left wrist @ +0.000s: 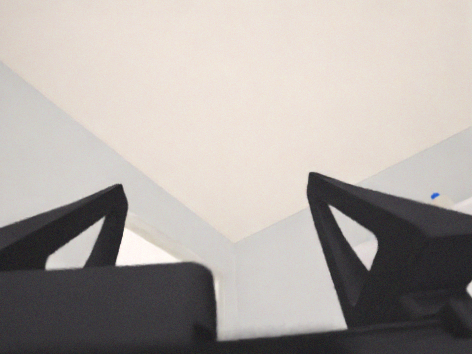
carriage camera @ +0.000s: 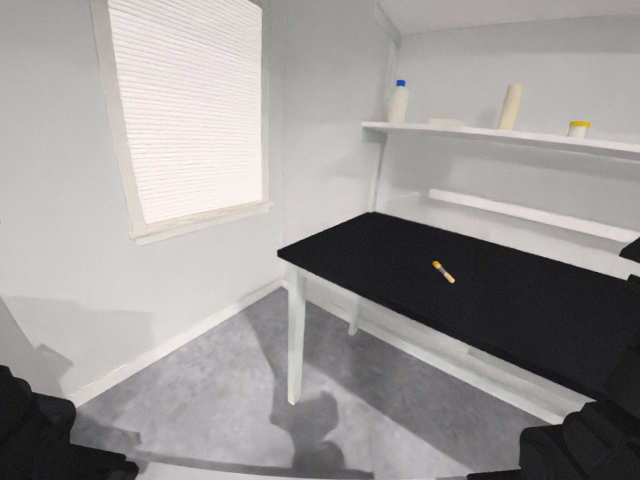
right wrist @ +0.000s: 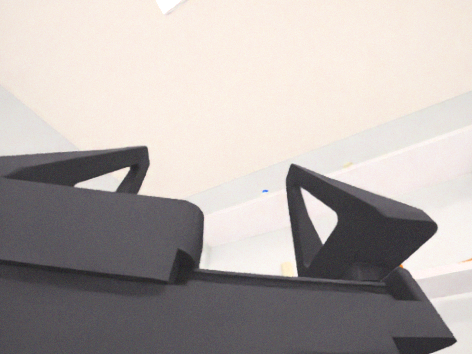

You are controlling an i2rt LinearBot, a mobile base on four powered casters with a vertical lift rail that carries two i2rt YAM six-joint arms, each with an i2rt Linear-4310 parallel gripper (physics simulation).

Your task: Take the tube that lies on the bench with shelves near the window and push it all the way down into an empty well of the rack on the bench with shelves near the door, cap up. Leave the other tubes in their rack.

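Frame: origin at the left arm's base, x ahead, y left, z up, level; metres.
Where they show: left gripper, between the fingertips: (left wrist: pixel 217 188); right gripper, between the fingertips: (right wrist: pixel 219 163).
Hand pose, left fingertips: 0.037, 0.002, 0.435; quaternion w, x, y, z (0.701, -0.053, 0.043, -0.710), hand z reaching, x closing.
Note:
Each offset is from my left fingertips to the top centre of the thing, as dx, dy, dz. "spot": to the spot under its first point. Level surfaces: height alone.
A tube @(+0.486, -0.743, -0.350) (carriage camera: pixel 444 272) with an orange-yellow cap lies on its side on the black top of the bench with shelves @(dz -0.369) (carriage camera: pixel 361 258), near the window, in the carriage view. Its cap end points up and to the left in the picture. My left gripper (left wrist: pixel 217 188) is open and empty, pointing up toward the ceiling. My right gripper (right wrist: pixel 219 163) is open and empty, also pointing up, well away from the tube. The rack and its other tubes do not show in these views.
A shelf @(dz +0.074) (carriage camera: pixel 465 131) above the bench holds a blue-capped bottle @(spot: +0.924, -0.625, +0.168) (carriage camera: pixel 397 104), a beige cylinder @(spot: +0.765, -1.009, +0.188) (carriage camera: pixel 510 107) and a yellow-lidded jar @(spot: +0.591, -1.136, +0.124) (carriage camera: pixel 577 129). A lower, narrow ledge (carriage camera: pixel 532 214) runs along the wall. A bench leg @(spot: +0.570, -0.276, -0.794) (carriage camera: pixel 296 341) stands on the floor. The window @(spot: +1.114, +0.352, +0.098) (carriage camera: pixel 191 113) is at the left.

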